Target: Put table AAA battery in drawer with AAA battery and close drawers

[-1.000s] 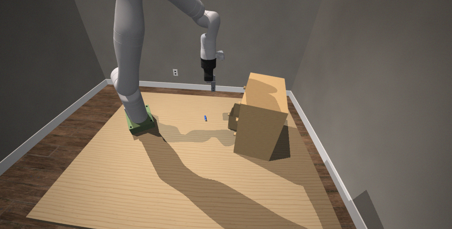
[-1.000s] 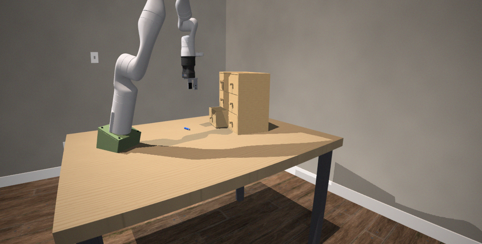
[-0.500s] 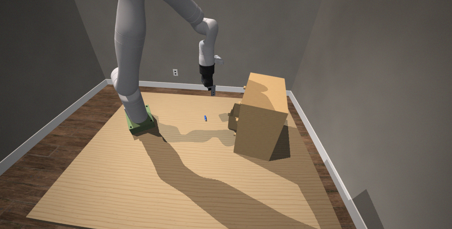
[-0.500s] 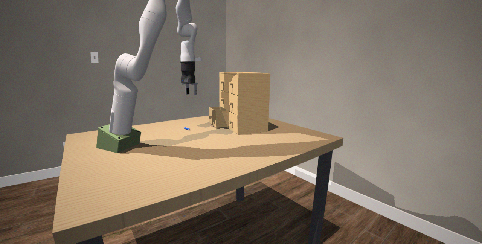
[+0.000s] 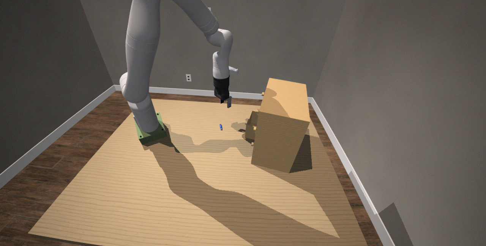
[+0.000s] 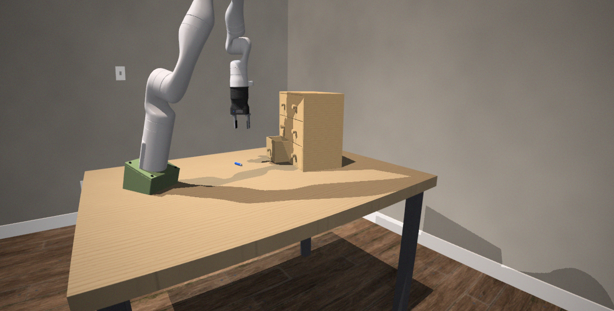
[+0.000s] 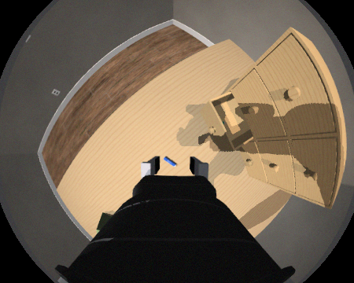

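My hand is 3 cm past the blue AAA battery, 1 cm to the left of it and 17 cm above it.
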